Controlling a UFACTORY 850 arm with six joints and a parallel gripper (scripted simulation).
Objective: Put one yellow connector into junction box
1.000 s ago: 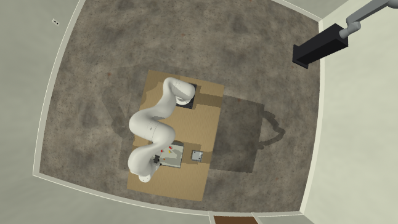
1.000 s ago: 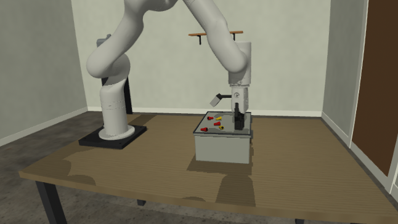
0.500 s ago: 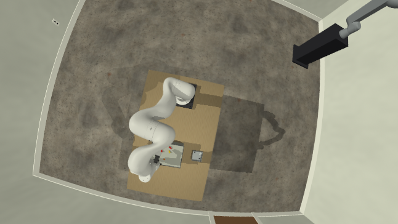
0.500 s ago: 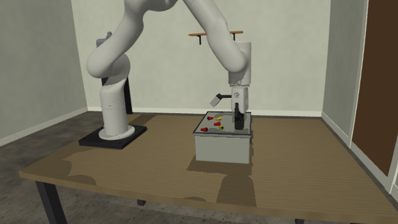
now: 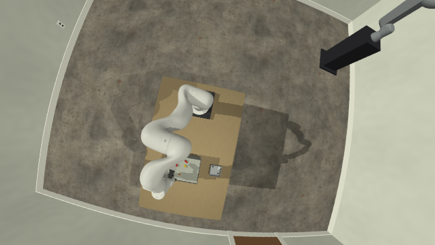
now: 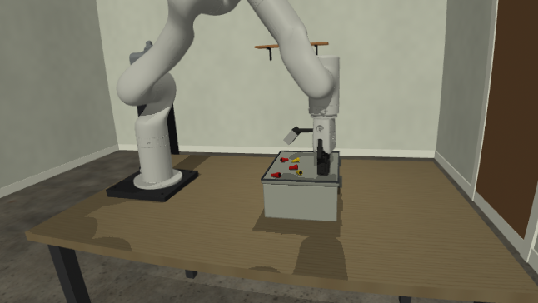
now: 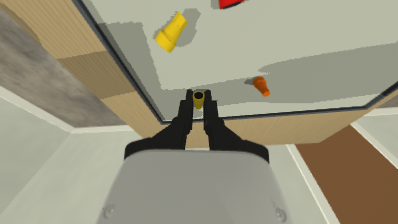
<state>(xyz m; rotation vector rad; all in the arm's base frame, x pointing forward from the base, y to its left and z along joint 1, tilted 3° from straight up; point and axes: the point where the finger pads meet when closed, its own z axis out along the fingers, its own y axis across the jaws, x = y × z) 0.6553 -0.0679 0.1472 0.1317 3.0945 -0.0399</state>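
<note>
The orange connector lies 2 cm behind my hand, 7 cm to the left of it and 1 cm below it. The rest, counted from my hand: grey tool case 7 cm behind, 8 cm to the left, 5 cm below.
</note>
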